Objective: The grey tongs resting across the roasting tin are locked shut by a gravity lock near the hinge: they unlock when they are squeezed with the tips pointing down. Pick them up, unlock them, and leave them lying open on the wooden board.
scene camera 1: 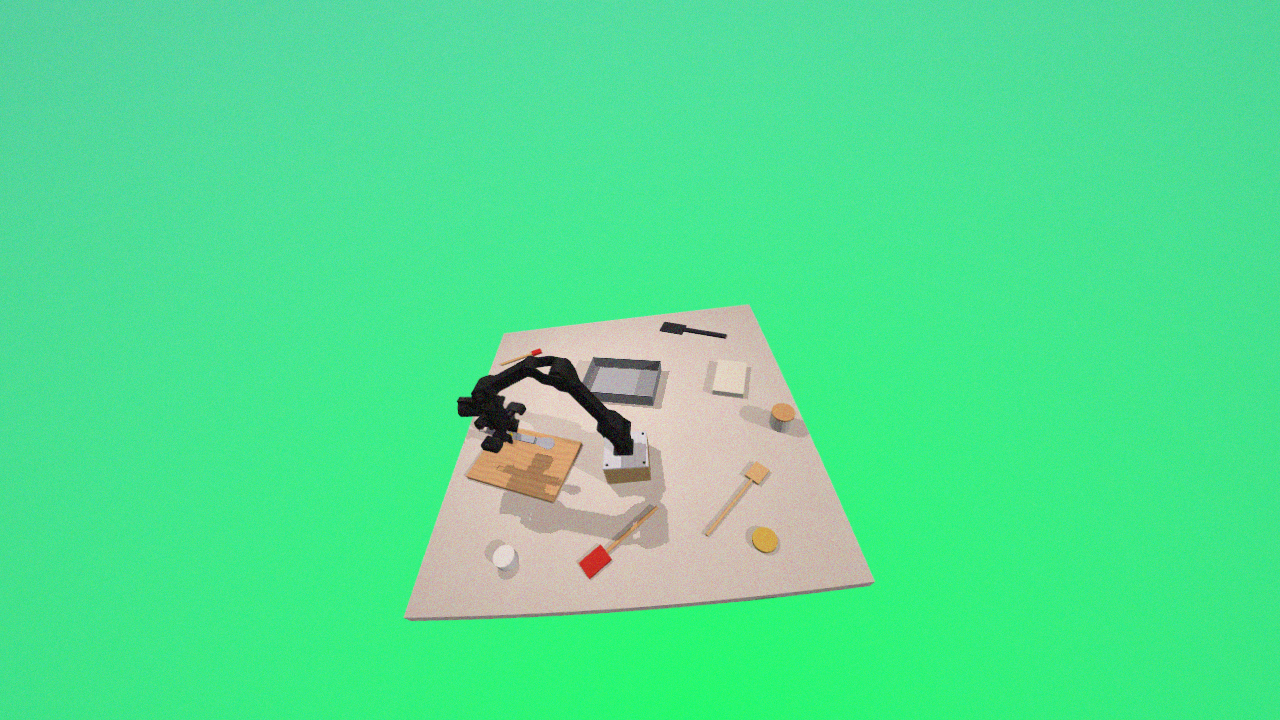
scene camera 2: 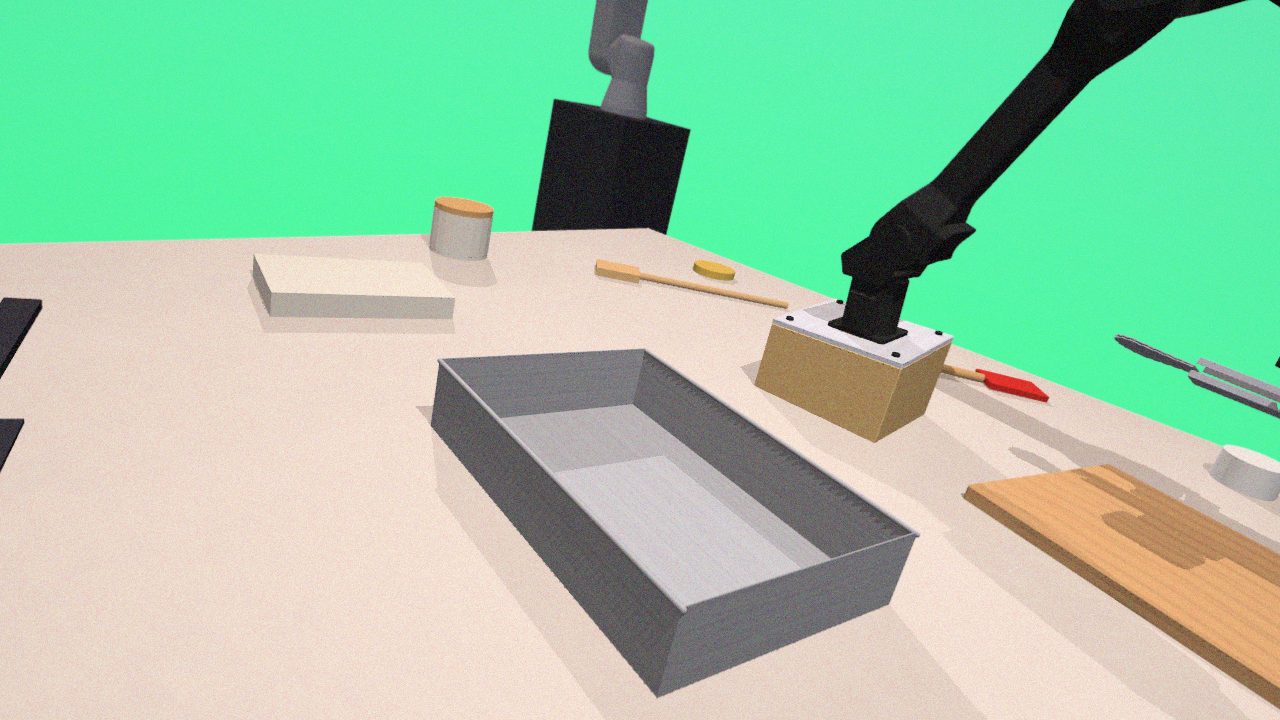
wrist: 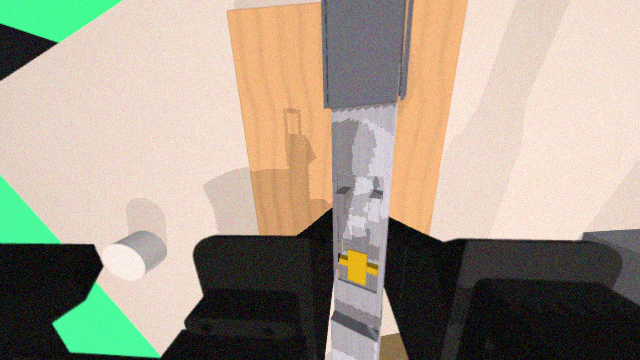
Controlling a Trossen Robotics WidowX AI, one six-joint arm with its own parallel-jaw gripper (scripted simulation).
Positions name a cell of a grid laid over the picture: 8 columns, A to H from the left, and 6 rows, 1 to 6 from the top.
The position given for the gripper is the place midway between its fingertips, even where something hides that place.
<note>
In view: the gripper (scene camera 1: D4), a lidded jar (scene camera 2: C2), a cream block (scene camera 2: B3), a wooden spatula (scene camera 2: D3), a red spatula (scene camera 2: G4), a yellow lock piece (wrist: E5), a wooden board (wrist: D1) and a grey roasting tin (scene camera 2: E5).
The cream block also shows in scene camera 1 (scene camera 1: E4). The red spatula shows as well in scene camera 1 (scene camera 1: D5). The gripper is seen too in the wrist view (wrist: E4). The wrist view misses the lidded jar: it is out of frame. The wrist view does not show the cream block: it is out of frame.
</note>
